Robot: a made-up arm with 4 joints.
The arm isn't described. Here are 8 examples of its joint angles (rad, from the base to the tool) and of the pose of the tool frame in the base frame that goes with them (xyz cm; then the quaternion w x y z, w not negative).
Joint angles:
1: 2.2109 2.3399 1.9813 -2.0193
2: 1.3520 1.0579 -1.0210 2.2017
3: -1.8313 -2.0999 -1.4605 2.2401
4: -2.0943 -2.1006 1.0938 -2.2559
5: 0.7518 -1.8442 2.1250 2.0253
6: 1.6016 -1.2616 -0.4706 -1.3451
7: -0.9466 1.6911 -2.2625 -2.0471
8: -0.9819 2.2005 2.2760 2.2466
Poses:
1: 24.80 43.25 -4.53 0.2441 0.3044 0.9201 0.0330
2: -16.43 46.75 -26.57 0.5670 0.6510 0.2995 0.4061
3: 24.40 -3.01 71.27 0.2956 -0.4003 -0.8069 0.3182
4: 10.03 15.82 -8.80 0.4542 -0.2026 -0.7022 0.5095
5: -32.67 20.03 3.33 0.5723 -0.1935 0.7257 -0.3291
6: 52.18 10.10 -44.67 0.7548 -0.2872 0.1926 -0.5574
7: 36.31 26.07 89.47 0.6195 0.2371 -0.6255 -0.4107
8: 36.63 -25.24 53.90 0.3966 0.2196 -0.7921 -0.4086
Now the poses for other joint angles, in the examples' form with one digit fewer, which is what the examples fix.
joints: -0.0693 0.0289 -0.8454 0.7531
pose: 19.7 43.1 39.9 0.722 -0.692 -0.010 -0.011
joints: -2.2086 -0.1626 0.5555 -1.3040
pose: 26.4 -40.6 -15.2 0.445 -0.892 -0.080 -0.014
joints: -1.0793 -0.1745 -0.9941 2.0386
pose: 25.7 -15.6 66.4 0.558 -0.826 -0.041 0.077
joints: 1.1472 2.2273 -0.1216 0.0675
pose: -20.2 18.5 -23.3 0.346 -0.273 -0.796 0.414
